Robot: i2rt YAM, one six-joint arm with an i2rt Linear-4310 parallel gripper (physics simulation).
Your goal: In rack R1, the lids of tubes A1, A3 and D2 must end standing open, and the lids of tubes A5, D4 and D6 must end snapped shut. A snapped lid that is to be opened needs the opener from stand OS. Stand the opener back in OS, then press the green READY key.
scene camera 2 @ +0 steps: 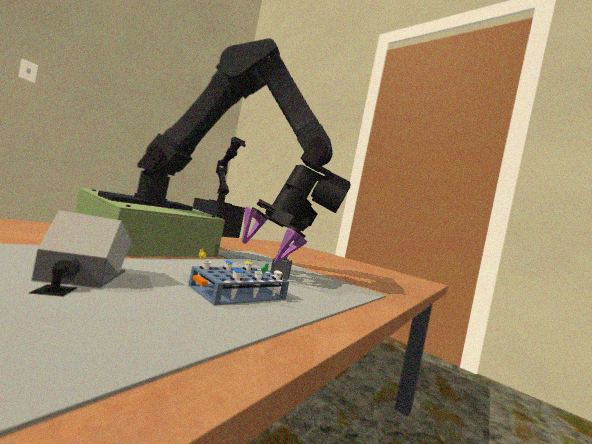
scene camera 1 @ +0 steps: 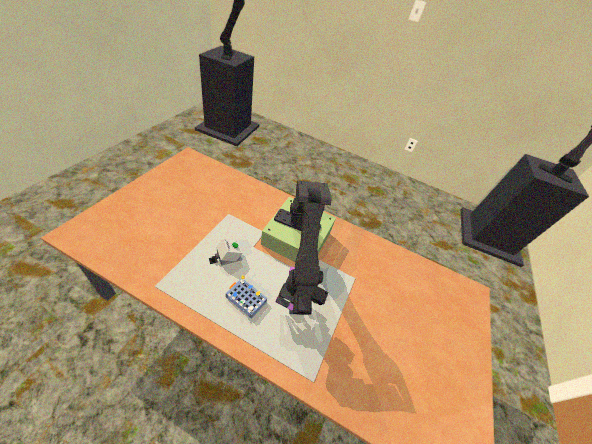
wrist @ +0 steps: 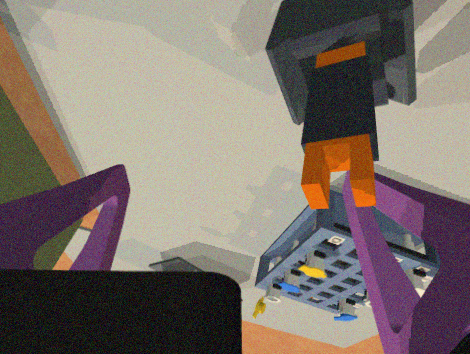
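Seen in the pictures: gripper, between the fingertips: [scene camera 2: 258, 252] [scene camera 1: 285, 291] [wrist: 236, 177]; arm's base, origin of its link: [scene camera 2: 149, 203] [scene camera 1: 297, 222].
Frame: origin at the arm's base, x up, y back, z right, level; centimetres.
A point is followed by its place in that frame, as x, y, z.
Rack R1 [scene camera 1: 258, 311] [scene camera 2: 250, 300] {-9.7, -40.7, 5.9} [wrist: 292, 236] {-9.7, -33.4, 3.9} is a blue grid rack holding tubes with white, blue, yellow and green tops. At one corner a yellow lid [scene camera 2: 202, 254] {-4.9, -32.3, 9.0} [wrist: 259, 307] {-4.9, -32.0, 8.3} stands up. Another yellow lid [wrist: 312, 271] {-5.7, -34.7, 0.8} and a blue lid [wrist: 289, 287] {-5.7, -33.8, 4.5} show in the wrist view; lid letters are unreadable. The opener [wrist: 339, 112] {-3.7, -32.4, -13.4}, black with an orange fork, stands in dark stand OS [scene camera 2: 281, 270] [wrist: 285, 65]. My gripper [scene camera 2: 261, 251] {-5.3, -29.5, -8.0} [wrist: 236, 177] {-5.3, -29.5, -8.0} is open and empty, its right finger near the fork. The green READY key [scene camera 1: 235, 245] {-3.0, -21.6, 18.0} sits on a grey box [scene camera 1: 230, 254] {-3.8, -25.8, 17.7} [scene camera 2: 82, 245] {-5.1, -26.1, 22.1}.
A small black object [scene camera 1: 214, 259] {-9.8, -27.3, 24.2} [scene camera 2: 57, 281] {-8.8, -28.3, 24.5} stands beside the grey box. The arm's green base [scene camera 1: 277, 245] {-5.2, -11.6, 3.6} [scene camera 2: 170, 232] {-4.9, -11.8, 1.1} is behind the pale mat [scene camera 1: 200, 280] {-9.9, -37.8, 23.6} [scene camera 2: 125, 340] {-9.9, -42.3, 23.9} on the orange table [scene camera 1: 150, 200] {-10.3, -13.0, 67.6}. An orange piece [scene camera 2: 200, 280] {-7.7, -35.8, 11.5} is on the rack's end.
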